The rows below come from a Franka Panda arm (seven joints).
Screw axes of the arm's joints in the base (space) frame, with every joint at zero. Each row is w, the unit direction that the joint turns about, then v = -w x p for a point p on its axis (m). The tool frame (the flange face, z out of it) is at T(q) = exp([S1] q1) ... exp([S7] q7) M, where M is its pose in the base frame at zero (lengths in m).
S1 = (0, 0, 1, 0, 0, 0)
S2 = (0, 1, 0, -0.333, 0, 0)
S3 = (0, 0, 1, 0, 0, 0)
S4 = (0, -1, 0, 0.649, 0, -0.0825)
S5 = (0, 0, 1, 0, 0, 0)
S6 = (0, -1, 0, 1.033, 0, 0)
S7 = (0, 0, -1, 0, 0.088, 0)
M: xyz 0.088 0 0.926 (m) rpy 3.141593 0 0 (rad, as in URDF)
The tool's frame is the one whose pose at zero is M.
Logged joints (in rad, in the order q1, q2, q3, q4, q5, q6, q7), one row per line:
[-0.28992 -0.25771 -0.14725 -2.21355 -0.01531 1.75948 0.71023]
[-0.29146 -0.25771 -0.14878 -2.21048 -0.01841 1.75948 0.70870]
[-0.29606 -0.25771 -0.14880 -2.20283 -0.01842 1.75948 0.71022]
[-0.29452 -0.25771 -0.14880 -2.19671 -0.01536 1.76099 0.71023]
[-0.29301 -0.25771 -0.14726 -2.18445 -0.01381 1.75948 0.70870]
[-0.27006 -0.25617 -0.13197 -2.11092 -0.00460 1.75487 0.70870]
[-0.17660 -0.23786 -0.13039 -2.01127 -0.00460 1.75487 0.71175]
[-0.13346 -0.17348 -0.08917 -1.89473 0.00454 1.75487 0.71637]
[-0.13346 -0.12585 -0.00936 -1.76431 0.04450 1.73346 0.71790]
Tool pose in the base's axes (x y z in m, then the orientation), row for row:
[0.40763 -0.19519 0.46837 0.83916 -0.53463 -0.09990 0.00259]
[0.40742 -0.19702 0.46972 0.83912 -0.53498 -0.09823 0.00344]
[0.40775 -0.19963 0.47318 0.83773 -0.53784 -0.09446 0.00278]
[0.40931 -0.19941 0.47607 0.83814 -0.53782 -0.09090 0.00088]
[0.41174 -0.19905 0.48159 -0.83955 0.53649 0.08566 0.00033]
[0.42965 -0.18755 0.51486 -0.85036 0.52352 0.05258 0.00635]
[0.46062 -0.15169 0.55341 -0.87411 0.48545 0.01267 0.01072]
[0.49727 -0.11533 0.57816 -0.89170 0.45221 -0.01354 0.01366]
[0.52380 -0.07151 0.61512 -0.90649 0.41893 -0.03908 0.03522]
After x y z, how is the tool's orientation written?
As a quaternion, x y z w.
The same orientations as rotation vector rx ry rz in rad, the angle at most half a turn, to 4 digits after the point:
[2.6320 -1.6768 -0.3133]
[2.6304 -1.6770 -0.3079]
[2.6272 -1.6867 -0.2962]
[2.6316 -1.6887 -0.2854]
[-2.6370 1.6851 0.2691]
[-2.6608 1.6381 0.1645]
[-2.7275 1.5148 0.0395]
[-2.7773 1.4084 -0.0422]
[-2.7857 1.2874 -0.1201]

